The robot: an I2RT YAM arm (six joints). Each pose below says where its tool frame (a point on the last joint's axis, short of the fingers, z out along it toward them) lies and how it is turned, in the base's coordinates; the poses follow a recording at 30 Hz.
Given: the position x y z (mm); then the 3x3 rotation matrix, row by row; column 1 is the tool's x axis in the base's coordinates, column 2 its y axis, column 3 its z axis. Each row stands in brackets.
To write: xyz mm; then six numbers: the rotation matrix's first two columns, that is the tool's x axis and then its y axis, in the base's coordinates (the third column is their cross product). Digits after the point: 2 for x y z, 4 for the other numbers. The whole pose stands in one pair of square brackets.
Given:
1: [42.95, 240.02, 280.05], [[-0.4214, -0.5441, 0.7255], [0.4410, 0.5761, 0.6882], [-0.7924, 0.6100, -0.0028]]
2: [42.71, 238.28, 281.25], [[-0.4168, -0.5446, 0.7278], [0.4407, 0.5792, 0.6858], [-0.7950, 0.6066, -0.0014]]
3: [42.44, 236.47, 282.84], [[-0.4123, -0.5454, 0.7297], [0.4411, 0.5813, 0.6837], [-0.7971, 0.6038, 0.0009]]
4: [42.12, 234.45, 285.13], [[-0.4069, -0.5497, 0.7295], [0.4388, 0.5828, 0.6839], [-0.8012, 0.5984, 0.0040]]
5: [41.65, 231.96, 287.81], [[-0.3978, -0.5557, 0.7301], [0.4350, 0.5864, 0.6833], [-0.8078, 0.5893, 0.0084]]
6: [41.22, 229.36, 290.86], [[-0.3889, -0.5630, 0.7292], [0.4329, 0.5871, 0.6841], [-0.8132, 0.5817, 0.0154]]
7: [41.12, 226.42, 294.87], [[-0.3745, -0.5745, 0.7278], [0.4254, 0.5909, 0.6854], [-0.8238, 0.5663, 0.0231]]
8: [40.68, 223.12, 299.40], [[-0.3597, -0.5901, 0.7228], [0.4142, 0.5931, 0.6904], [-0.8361, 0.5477, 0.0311]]
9: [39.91, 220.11, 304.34], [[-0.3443, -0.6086, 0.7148], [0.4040, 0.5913, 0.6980], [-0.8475, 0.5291, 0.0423]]
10: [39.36, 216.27, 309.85], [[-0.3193, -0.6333, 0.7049], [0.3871, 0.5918, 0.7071], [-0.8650, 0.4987, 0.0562]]
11: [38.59, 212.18, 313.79], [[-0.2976, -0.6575, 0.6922], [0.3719, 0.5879, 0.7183], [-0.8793, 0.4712, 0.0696]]
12: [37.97, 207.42, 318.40], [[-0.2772, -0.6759, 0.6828], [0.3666, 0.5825, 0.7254], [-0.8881, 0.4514, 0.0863]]
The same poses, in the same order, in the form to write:
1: [42.95, 240.02, 280.05, -0.4214, 0.4410, -0.7924, -0.5441, 0.5761, 0.6100]
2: [42.71, 238.28, 281.25, -0.4168, 0.4407, -0.7950, -0.5446, 0.5792, 0.6066]
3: [42.44, 236.47, 282.84, -0.4123, 0.4411, -0.7971, -0.5454, 0.5813, 0.6038]
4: [42.12, 234.45, 285.13, -0.4069, 0.4388, -0.8012, -0.5497, 0.5828, 0.5984]
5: [41.65, 231.96, 287.81, -0.3978, 0.4350, -0.8078, -0.5557, 0.5864, 0.5893]
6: [41.22, 229.36, 290.86, -0.3889, 0.4329, -0.8132, -0.5630, 0.5871, 0.5817]
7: [41.12, 226.42, 294.87, -0.3745, 0.4254, -0.8238, -0.5745, 0.5909, 0.5663]
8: [40.68, 223.12, 299.40, -0.3597, 0.4142, -0.8361, -0.5901, 0.5931, 0.5477]
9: [39.91, 220.11, 304.34, -0.3443, 0.4040, -0.8475, -0.6086, 0.5913, 0.5291]
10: [39.36, 216.27, 309.85, -0.3193, 0.3871, -0.8650, -0.6333, 0.5918, 0.4987]
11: [38.59, 212.18, 313.79, -0.2976, 0.3719, -0.8793, -0.6575, 0.5879, 0.4712]
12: [37.97, 207.42, 318.40, -0.2772, 0.3666, -0.8881, -0.6759, 0.5825, 0.4514]
